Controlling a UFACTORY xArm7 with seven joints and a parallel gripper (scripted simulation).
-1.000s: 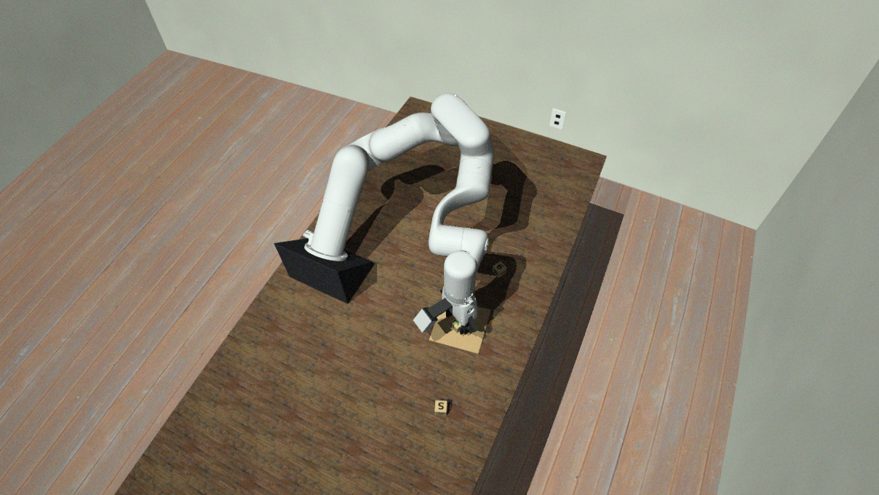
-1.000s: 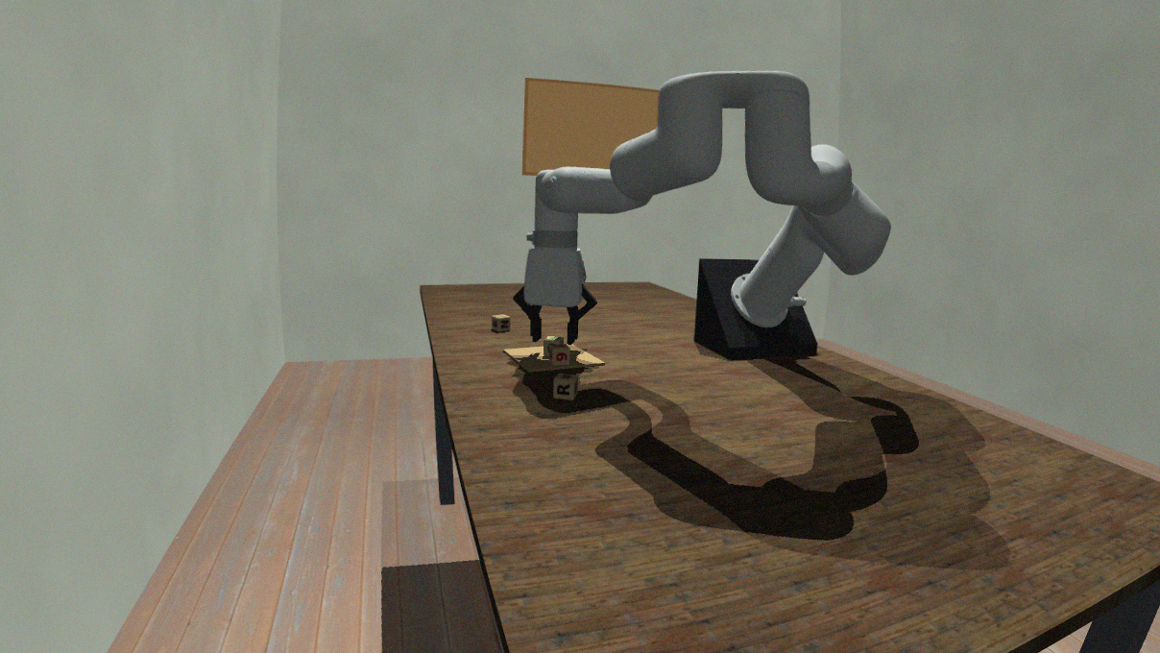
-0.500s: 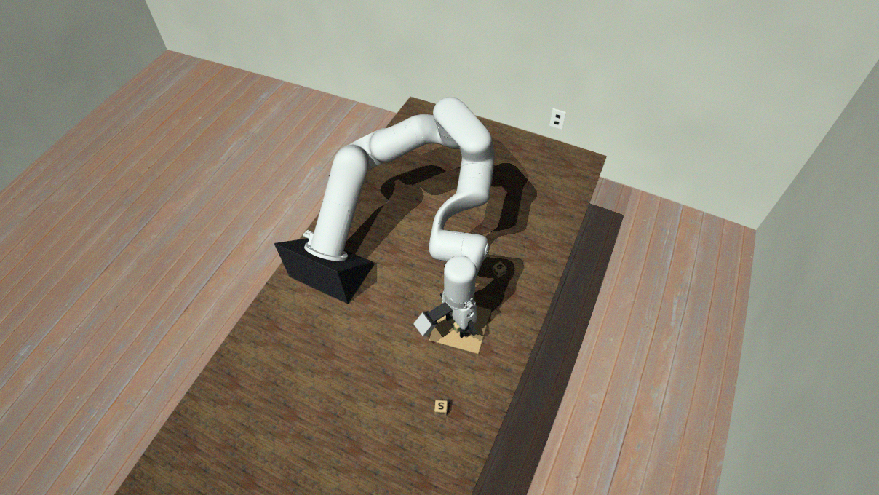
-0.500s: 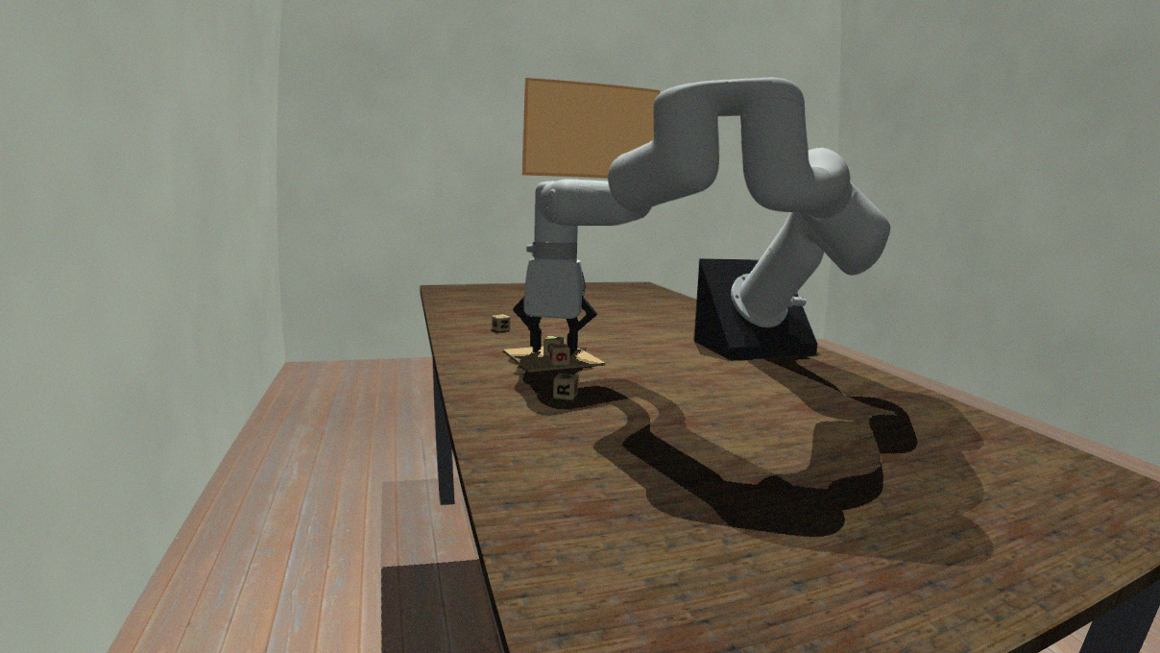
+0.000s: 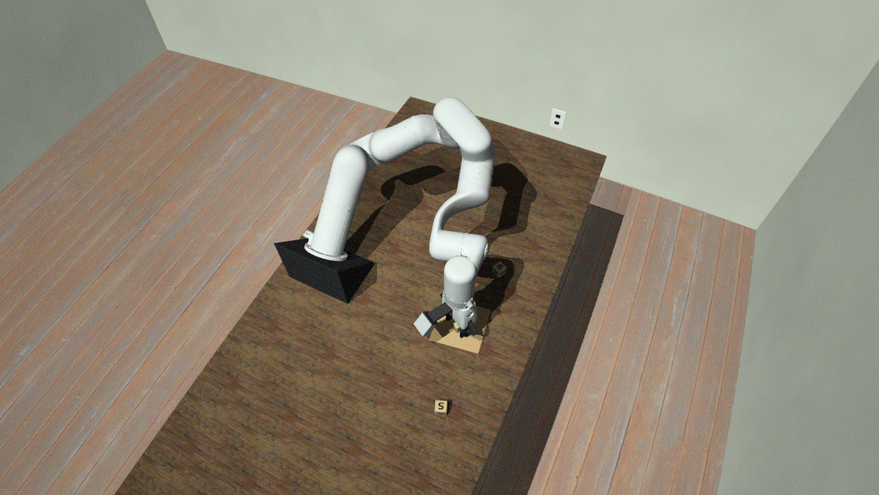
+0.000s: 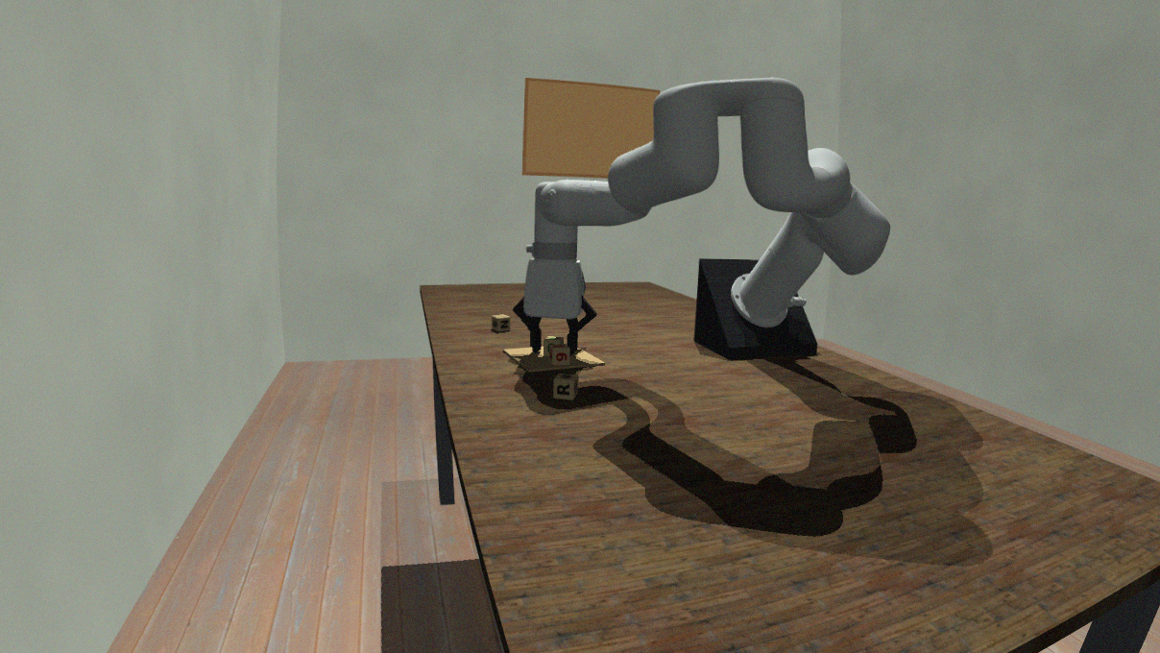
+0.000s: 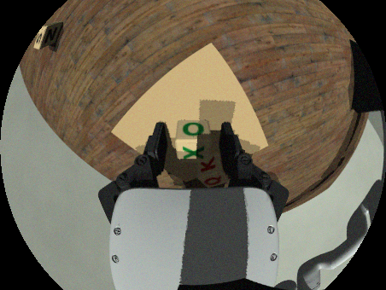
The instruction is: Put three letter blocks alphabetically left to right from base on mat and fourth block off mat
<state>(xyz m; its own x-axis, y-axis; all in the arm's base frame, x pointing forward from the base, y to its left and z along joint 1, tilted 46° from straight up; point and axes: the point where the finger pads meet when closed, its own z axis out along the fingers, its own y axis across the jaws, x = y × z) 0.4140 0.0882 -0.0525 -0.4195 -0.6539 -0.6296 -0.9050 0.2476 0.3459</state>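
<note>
The tan mat lies 10 mm to the left of my hand and 20 mm below it. The rest, counted from my hand: S block (80 mm ahead, 230 mm to the right, 10 mm below); then red-marked block (60 mm to the left, 10 mm below).
</note>
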